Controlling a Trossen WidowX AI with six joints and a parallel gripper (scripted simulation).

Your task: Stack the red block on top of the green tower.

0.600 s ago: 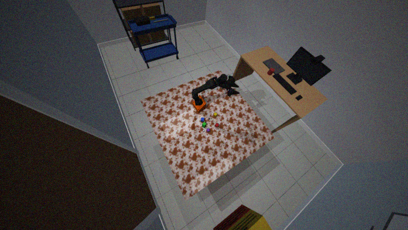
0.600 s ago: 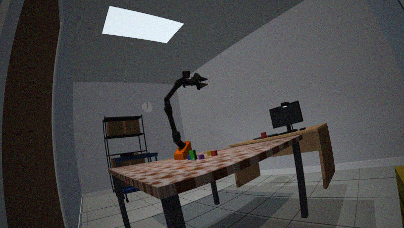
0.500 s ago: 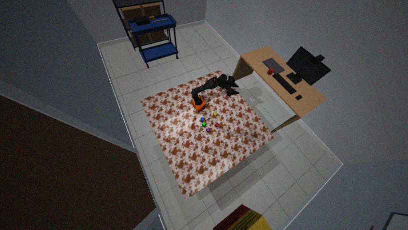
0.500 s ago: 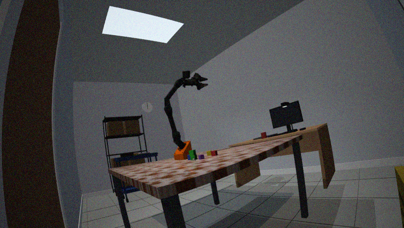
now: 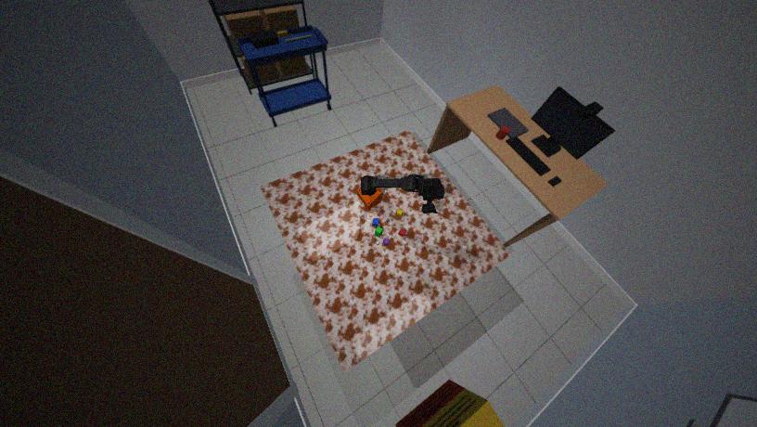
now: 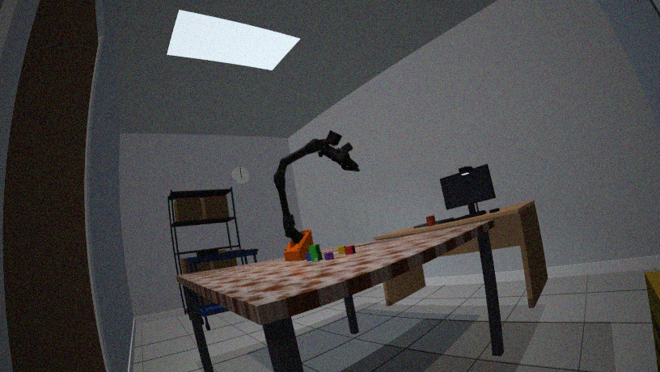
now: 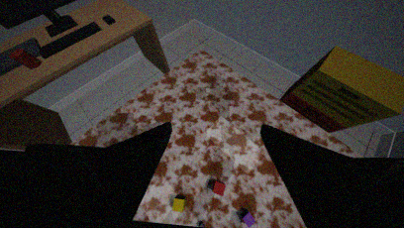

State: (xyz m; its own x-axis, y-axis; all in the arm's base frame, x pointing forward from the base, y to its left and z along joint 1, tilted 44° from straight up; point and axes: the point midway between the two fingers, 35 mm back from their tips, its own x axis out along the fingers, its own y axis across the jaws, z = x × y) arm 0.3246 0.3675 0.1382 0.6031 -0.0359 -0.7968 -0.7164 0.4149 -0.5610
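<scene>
My gripper tip is 5 cm past the red block, 11 cm to the left of it and 38 cm above it. The rest, counted from my gripper tip: purple block: 3 cm behind, 24 cm to the right, 38 cm below; yellow-green block: 19 cm behind, 6 cm to the right, 38 cm below; blue block: 19 cm behind, 25 cm to the right, 38 cm below.
</scene>
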